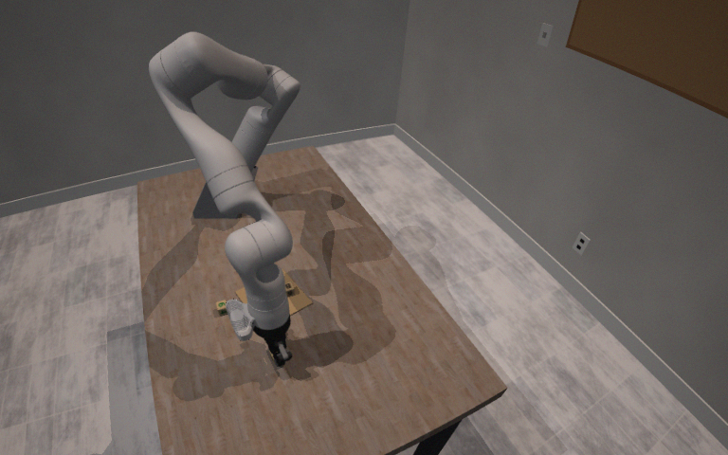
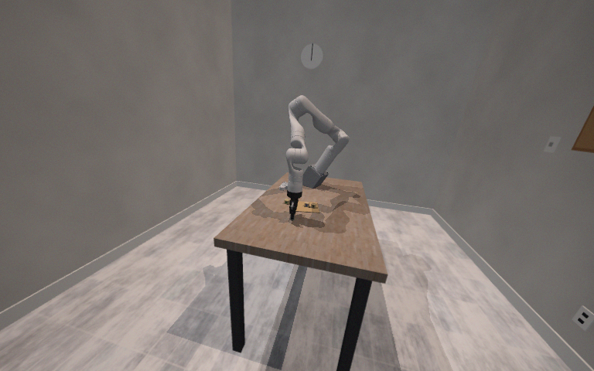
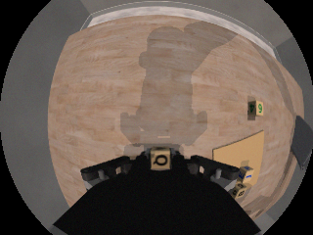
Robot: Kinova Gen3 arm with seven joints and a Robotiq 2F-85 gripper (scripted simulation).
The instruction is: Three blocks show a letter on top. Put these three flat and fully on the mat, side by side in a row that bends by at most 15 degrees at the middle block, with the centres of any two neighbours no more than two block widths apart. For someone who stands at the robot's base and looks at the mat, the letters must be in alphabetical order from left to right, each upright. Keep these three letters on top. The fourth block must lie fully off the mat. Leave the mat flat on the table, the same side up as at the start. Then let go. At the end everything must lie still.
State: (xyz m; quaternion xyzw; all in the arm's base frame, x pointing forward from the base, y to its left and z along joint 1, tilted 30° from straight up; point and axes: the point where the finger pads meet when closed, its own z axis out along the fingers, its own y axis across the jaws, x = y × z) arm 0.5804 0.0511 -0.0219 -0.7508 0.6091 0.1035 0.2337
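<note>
Now: the tan mat 17 cm behind my hand, 2 cm to the left of it and 2 cm below it. The rest, counted from my hand: block: 1 cm below.
</note>
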